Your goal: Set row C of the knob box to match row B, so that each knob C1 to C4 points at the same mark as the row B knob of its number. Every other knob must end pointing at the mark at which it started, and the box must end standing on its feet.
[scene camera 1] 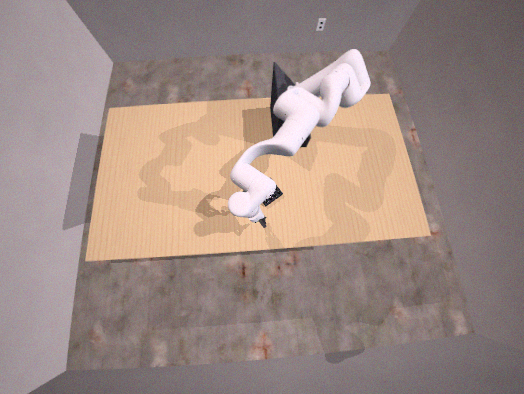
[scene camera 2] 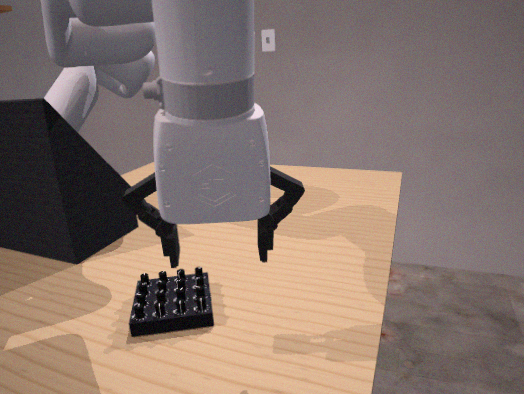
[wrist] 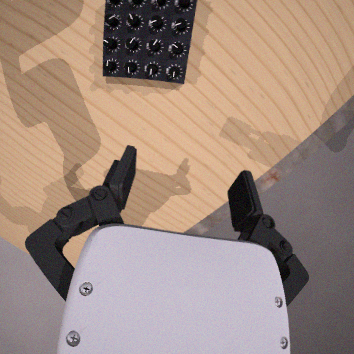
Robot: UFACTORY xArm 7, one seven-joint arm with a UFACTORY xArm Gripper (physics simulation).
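Pixels of known places: gripper, fingertip midpoint: (scene camera 2: 219, 256) (wrist: 186, 170); arm's base at its link origin: (scene camera 2: 39, 150).
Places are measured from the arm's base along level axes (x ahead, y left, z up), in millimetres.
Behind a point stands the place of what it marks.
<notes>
The black knob box (scene camera 1: 273, 196) @(y -87, x 445, z -162 mm) (scene camera 2: 172, 325) @(y -157, x 451, z -173 mm) (wrist: 144, 34) @(y -115, x 418, z -162 mm) sits flat and upright on the table, with its knobs facing up in a four-by-four grid. In the wrist view it is at the top, and the farthest row is cut by the frame edge. White pointer lines show on the knobs at differing angles. The row letters and numbers are too small to read, so I cannot tell which row is B or C. My gripper (scene camera 1: 264, 223) (scene camera 2: 219, 262) @(y -163, x 539, z -52 mm) (wrist: 186, 170) @(y -163, x 539, z -52 mm) is open and empty. It hangs above the table, off to one side of the box, apart from it.
The wooden table (scene camera 1: 150, 235) @(y -681, x 651, z -184 mm) (scene camera 2: 320, 300) @(y -13, x 602, z -184 mm) (wrist: 200, 115) @(y -138, x 544, z -184 mm) has an edge beyond the gripper in the wrist view. A large black wedge-shaped block (scene camera 1: 278, 90) @(y -87, x 53, z 106 mm) (scene camera 2: 25, 175) @(y -91, x 88, z -21 mm) stands near the arm's base. Shadows of the arm lie across the table.
</notes>
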